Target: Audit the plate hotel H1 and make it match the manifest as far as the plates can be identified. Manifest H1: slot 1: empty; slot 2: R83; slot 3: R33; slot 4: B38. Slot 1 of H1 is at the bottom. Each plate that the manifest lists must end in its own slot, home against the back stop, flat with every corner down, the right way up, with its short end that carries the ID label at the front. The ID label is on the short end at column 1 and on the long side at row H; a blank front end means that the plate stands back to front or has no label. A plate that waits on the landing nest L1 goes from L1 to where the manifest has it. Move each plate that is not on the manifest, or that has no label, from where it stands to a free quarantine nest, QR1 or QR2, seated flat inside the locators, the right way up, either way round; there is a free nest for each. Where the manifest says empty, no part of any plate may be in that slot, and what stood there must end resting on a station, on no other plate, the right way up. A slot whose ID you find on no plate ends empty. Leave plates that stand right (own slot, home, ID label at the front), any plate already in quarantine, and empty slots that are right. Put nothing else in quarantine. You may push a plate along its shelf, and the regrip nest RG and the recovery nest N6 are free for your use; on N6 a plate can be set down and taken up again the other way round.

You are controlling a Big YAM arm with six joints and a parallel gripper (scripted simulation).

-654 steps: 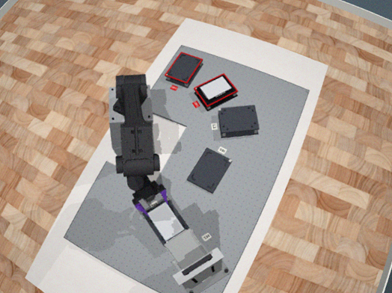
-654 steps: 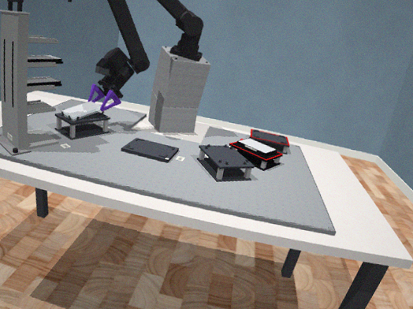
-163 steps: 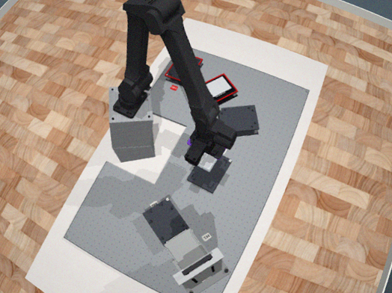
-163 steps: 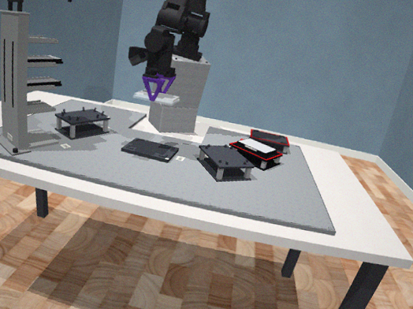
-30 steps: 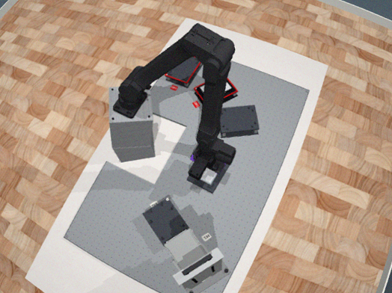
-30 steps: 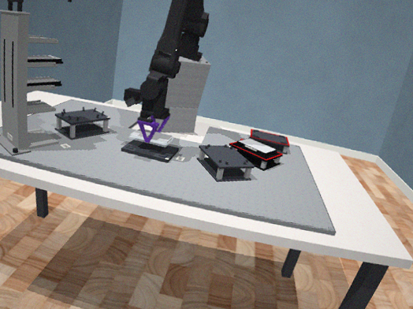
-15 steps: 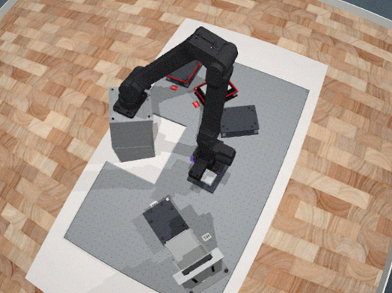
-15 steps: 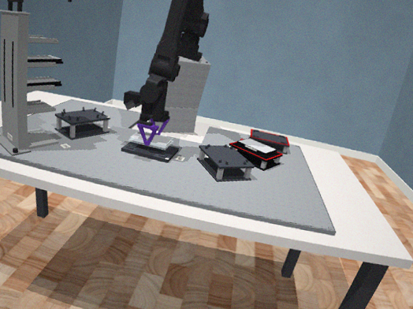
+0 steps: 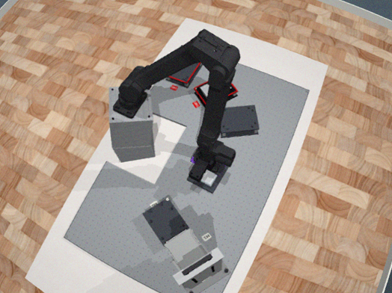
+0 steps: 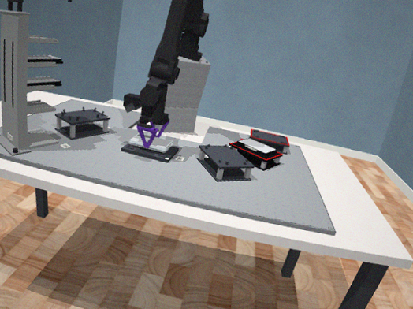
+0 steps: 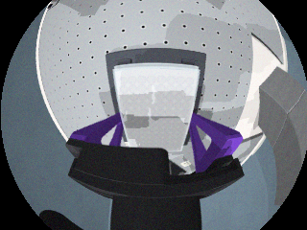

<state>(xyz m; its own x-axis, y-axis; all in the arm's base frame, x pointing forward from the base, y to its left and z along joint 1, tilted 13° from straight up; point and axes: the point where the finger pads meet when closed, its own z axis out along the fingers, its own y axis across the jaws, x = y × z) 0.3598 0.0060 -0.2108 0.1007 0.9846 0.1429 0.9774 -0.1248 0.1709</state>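
The flat pad N6 is 30 mm below my hand. Round my hand: regrip nest RG (280 mm to the right, 50 mm behind, 20 mm above); then landing nest L1 (250 mm to the left, 30 mm ahead, 10 mm above); then white plate (right at my hand).
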